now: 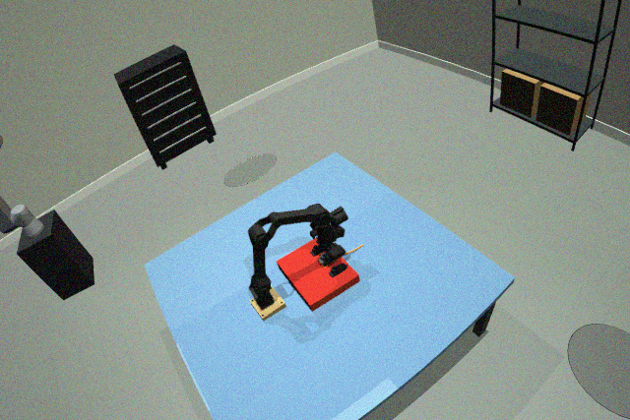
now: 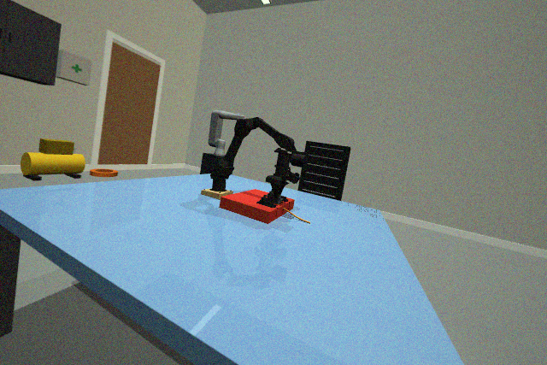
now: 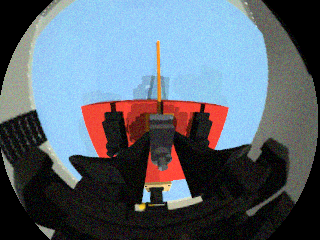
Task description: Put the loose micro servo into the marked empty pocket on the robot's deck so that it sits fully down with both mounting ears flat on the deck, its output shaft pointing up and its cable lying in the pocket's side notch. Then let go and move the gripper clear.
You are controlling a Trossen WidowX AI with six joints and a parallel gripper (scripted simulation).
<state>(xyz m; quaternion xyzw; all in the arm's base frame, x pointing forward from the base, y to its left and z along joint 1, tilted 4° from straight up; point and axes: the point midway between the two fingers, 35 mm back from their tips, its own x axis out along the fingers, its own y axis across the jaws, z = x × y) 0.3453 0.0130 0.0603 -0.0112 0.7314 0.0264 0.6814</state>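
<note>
Right now my gripper tip is 12 cm past the red deck, 5 cm above it and 1 cm to the left of it.
</note>
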